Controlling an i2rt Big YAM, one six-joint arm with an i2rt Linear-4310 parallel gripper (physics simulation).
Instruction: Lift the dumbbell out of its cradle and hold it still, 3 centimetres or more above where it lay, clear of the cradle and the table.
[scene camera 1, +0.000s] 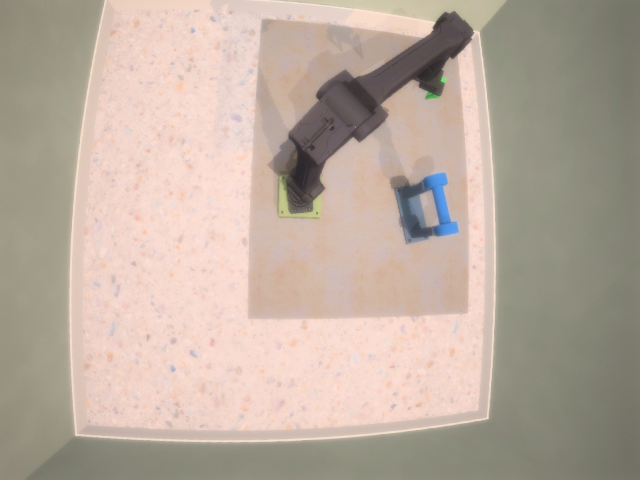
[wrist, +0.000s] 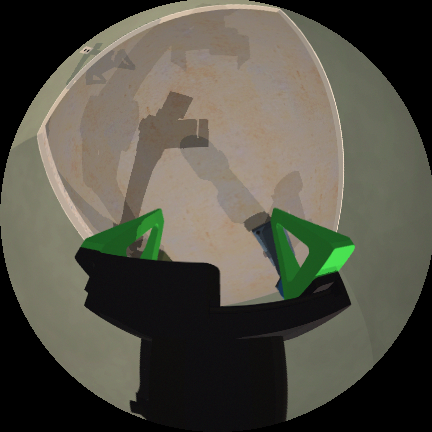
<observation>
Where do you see a cradle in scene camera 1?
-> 408, 198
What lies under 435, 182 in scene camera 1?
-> A blue dumbbell.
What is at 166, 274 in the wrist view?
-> The gripper.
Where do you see a cradle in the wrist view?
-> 263, 233
</observation>
